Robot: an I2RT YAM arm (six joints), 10 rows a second.
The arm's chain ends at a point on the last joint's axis. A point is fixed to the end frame.
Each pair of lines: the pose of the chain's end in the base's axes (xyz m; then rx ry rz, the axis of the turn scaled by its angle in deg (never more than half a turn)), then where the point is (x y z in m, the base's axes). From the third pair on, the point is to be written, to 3 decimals.
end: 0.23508 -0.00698 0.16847 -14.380 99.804 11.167
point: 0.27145 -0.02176 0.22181
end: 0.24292 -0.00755 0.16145 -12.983 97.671 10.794
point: 0.27700 -0.02376 0.21588
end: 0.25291 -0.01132 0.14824 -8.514 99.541 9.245
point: 0.287 -0.031 0.201
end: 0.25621 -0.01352 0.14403 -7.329 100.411 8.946
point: 0.291 -0.034 0.196
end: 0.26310 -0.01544 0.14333 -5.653 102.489 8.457
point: 0.299 -0.037 0.194
